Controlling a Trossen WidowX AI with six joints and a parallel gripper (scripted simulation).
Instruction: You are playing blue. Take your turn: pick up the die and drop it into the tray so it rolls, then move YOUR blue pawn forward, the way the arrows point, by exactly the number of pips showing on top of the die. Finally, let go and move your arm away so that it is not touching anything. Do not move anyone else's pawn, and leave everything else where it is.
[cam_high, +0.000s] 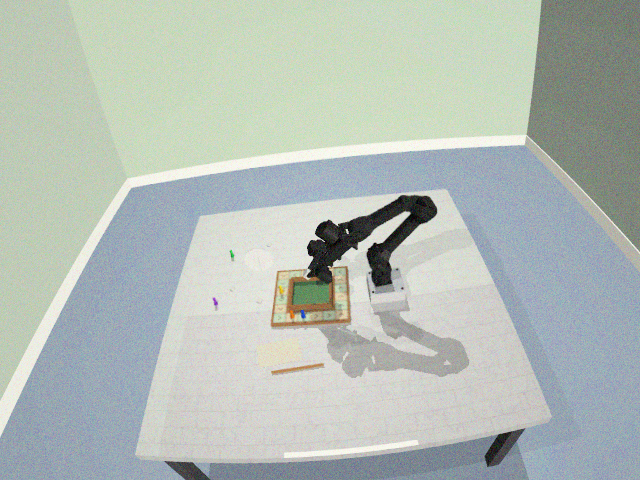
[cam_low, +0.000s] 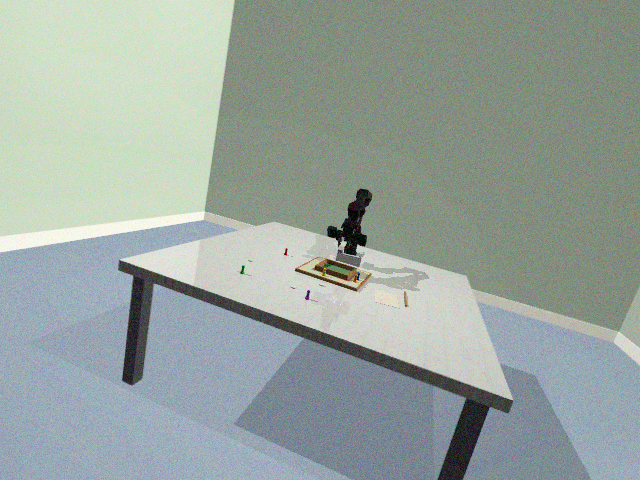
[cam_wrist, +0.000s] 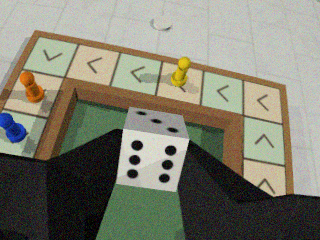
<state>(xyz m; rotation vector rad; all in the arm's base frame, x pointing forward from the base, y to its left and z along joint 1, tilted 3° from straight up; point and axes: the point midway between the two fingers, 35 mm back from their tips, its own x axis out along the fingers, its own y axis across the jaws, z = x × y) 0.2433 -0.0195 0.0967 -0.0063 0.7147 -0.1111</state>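
Now: gripper tip right at the white die. Also, from my gripper tip: yellow pawn 110 mm ahead, 90 mm below, 40 mm to the right; blue pawn 110 mm to the left, 90 mm below, 40 mm ahead; green tray 110 mm below.
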